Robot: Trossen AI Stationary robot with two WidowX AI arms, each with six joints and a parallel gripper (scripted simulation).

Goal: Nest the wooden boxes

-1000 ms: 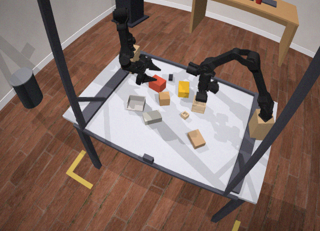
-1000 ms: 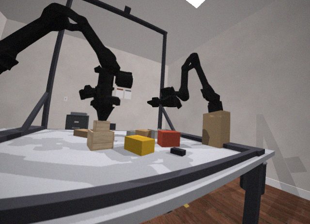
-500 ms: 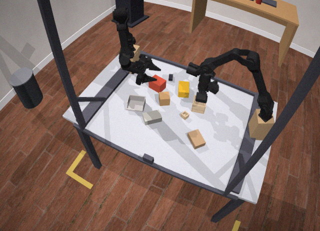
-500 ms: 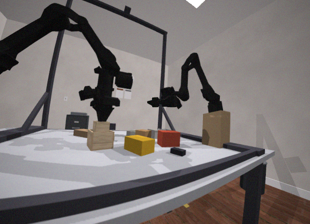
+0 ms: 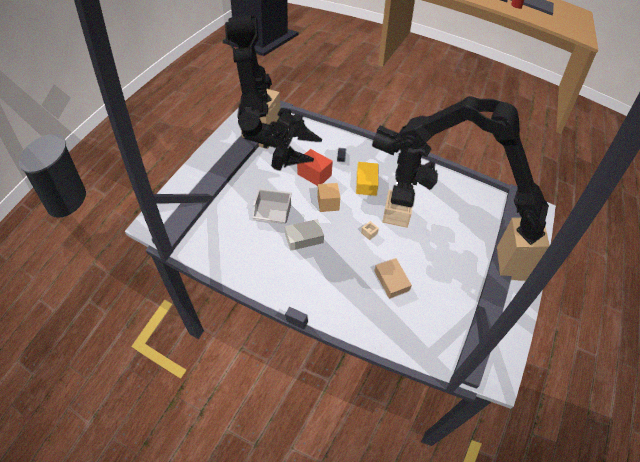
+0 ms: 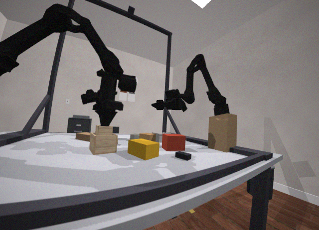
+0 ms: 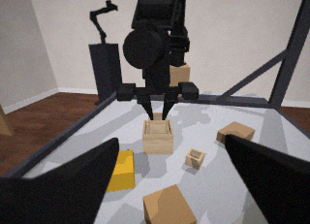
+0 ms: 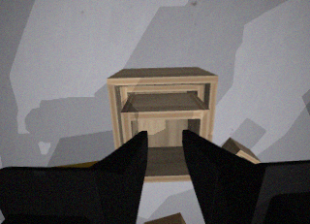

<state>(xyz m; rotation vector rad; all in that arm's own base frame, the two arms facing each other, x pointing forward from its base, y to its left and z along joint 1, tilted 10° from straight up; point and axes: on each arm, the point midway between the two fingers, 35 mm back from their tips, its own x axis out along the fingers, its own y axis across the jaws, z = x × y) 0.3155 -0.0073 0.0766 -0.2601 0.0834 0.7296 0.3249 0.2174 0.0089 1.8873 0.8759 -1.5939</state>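
Right now my left hand is 20 mm short of the tan cube, 70 mm to the left of it and 180 mm above it. From my left hand the other things lie so: red block 100 mm ahead, 30 mm to the left, 180 mm below; then grey block 120 mm behind, 90 mm to the right, 190 mm below; then white tray 100 mm behind, 40 mm to the left, 180 mm below.
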